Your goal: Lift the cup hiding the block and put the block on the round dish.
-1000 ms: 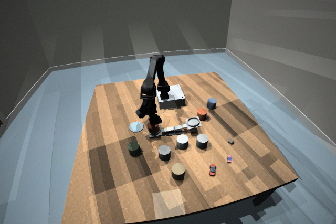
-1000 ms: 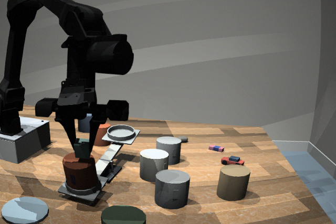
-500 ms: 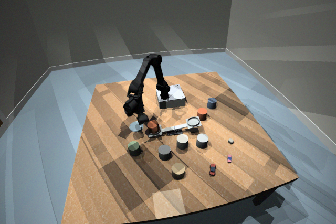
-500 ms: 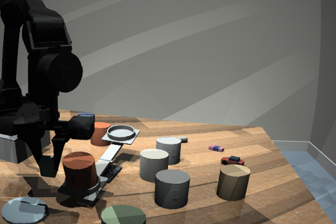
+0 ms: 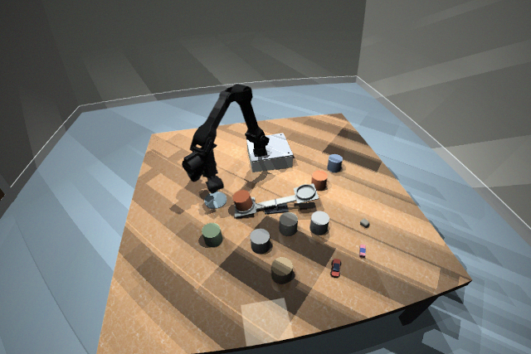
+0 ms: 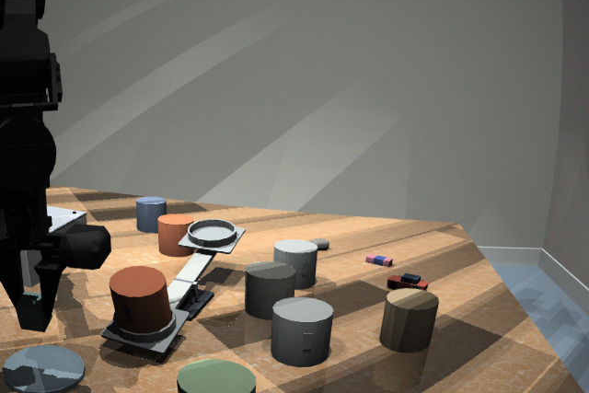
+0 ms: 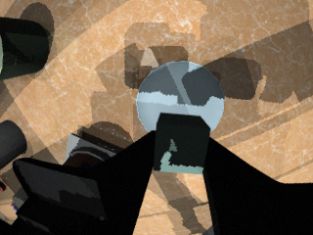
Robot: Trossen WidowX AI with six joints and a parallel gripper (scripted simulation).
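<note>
Right now the pale blue round dish is 70 mm below my gripper tip. Also, from my gripper tip: teal block (10 mm above); green cup (200 mm ahead, 20 mm to the right, 40 mm below); cream cup (230 mm ahead, 270 mm to the left, 40 mm below).
</note>
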